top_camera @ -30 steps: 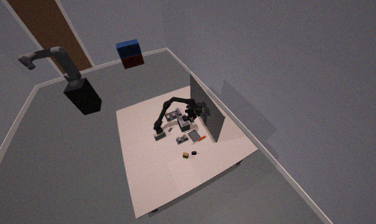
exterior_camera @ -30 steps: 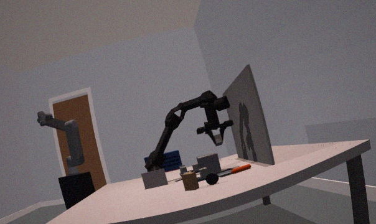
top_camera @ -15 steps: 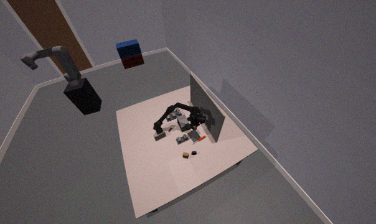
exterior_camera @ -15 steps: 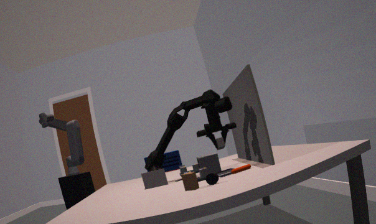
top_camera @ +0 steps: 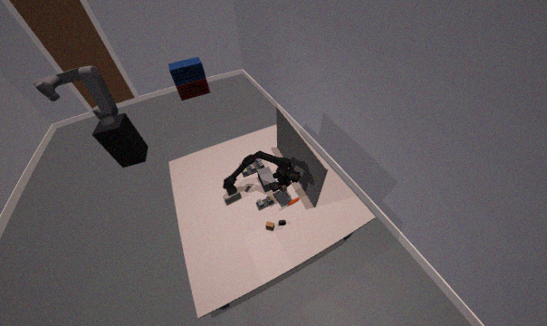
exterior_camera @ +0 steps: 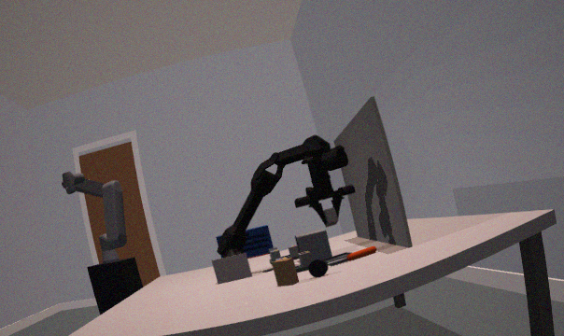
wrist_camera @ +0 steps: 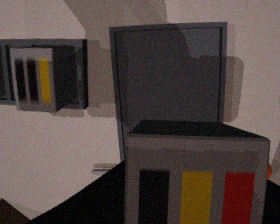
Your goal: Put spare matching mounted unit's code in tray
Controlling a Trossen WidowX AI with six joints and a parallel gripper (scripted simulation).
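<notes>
Right now my gripper tip is 12 cm above the dark grey tray. The rest, counted from my gripper tip: mounted unit: 19 cm to the left, 7 cm below, 7 cm behind; grey upright panel: 19 cm to the left, 18 cm ahead, 10 cm above.
</notes>
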